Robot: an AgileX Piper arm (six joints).
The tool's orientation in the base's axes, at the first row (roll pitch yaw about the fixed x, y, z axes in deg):
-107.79, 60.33, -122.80
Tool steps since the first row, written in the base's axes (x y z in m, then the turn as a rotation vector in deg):
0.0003, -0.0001, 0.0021, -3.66, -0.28, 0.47
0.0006, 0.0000, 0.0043, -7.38, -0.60, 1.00
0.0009, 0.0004, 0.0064, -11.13, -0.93, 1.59
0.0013, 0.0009, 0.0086, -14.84, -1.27, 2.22
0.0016, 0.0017, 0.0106, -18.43, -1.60, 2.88
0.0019, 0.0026, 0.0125, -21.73, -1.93, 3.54
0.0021, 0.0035, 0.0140, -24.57, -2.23, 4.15
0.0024, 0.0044, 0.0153, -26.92, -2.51, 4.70
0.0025, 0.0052, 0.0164, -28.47, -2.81, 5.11
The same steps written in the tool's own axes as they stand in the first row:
-0.0019, -0.0010, 0.0000, 0.69, -1.16, -3.44
-0.0039, -0.0019, -0.0001, 1.36, -2.40, -6.94
-0.0060, -0.0025, -0.0002, 1.99, -3.68, -10.48
-0.0082, -0.0030, -0.0003, 2.58, -4.98, -13.98
-0.0103, -0.0032, -0.0006, 3.11, -6.26, -17.37
-0.0125, -0.0033, -0.0009, 3.55, -7.49, -20.49
-0.0142, -0.0032, -0.0012, 3.91, -8.58, -23.17
-0.0158, -0.0030, -0.0013, 4.18, -9.53, -25.39
-0.0171, -0.0028, -0.0016, 4.36, -10.28, -26.83

